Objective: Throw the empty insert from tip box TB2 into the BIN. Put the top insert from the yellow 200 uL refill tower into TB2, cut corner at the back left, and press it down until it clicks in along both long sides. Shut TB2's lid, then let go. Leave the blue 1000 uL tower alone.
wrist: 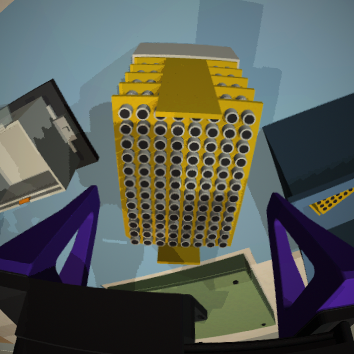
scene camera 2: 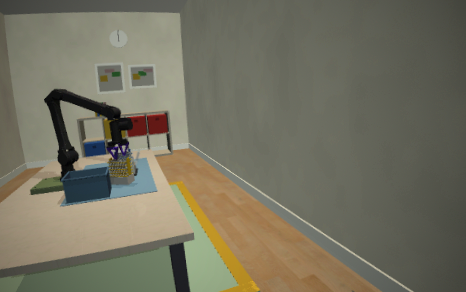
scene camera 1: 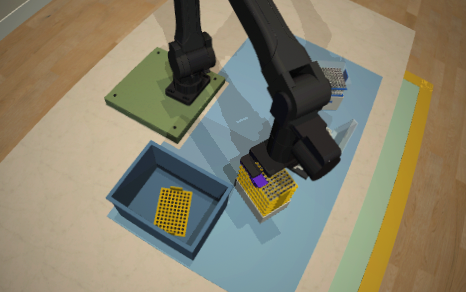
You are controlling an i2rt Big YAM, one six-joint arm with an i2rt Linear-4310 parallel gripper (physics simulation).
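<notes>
The yellow refill tower (scene camera 1: 274,200) (scene camera 2: 119,170) stands upright on its pale base, with several stacked inserts. Its top insert (wrist: 185,166) is full of tips. My gripper (scene camera 2: 119,156) (wrist: 184,197) is open and empty above the tower, with one purple finger off each long side in the wrist view. Box TB2 (wrist: 82,150) stands at the left in the wrist view, partly out of frame. In scene camera 1 the arm hides most of it, and its clear lid (scene camera 1: 346,133) stands open. An empty yellow insert (scene camera 1: 173,212) (wrist: 331,201) lies in the blue BIN (scene camera 1: 150,229) (scene camera 2: 88,186) (wrist: 312,145).
The blue tower (scene camera 1: 334,79) stands at the far end of the blue mat (scene camera 1: 245,260), partly hidden by the arm. The green base plate (scene camera 1: 145,100) (scene camera 2: 45,186) (wrist: 225,305) carries the arm. The BIN's wall stands close beside the yellow tower.
</notes>
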